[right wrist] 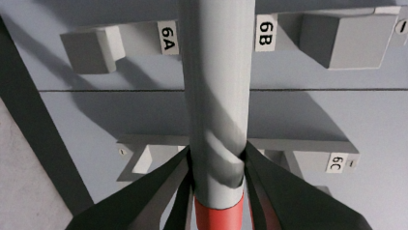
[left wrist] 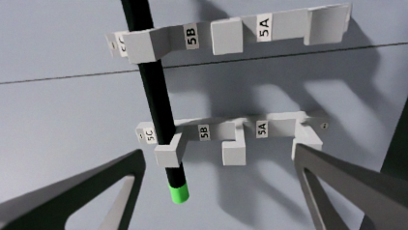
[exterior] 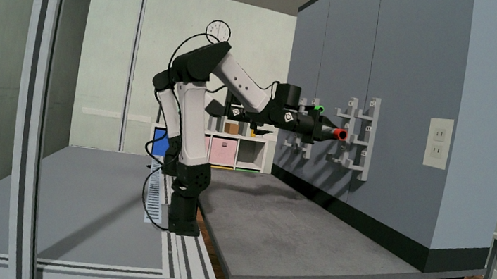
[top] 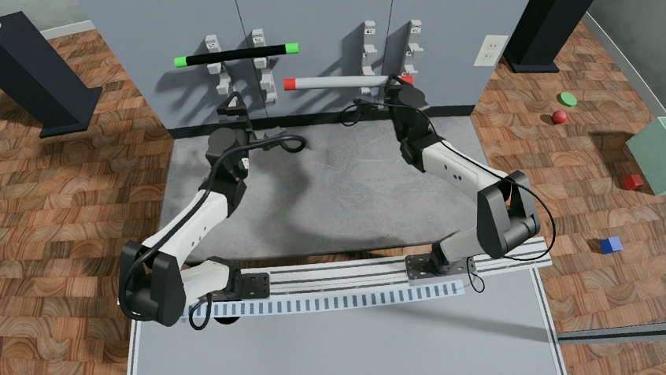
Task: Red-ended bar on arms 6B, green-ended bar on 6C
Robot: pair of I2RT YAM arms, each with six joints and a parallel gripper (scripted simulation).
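My right gripper is now 6 cm to the right of the rack strip and 6 cm short of it. From my right hand the other things lie so: red-ended bar 12 cm to the left; blue-grey wall 21 cm ahead, 18 cm to the left, 17 cm above; outlet plate 32 cm to the right, 9 cm ahead, 2 cm above.
The green-ended bar is 120 mm ahead of my left hand and 70 mm above it. Round my left hand: red-ended bar 280 mm to the right, 50 mm ahead; then blue-grey wall 260 mm ahead, 210 mm to the right, 170 mm above; then rack strip 340 mm to the right, 110 mm ahead, 10 mm below.
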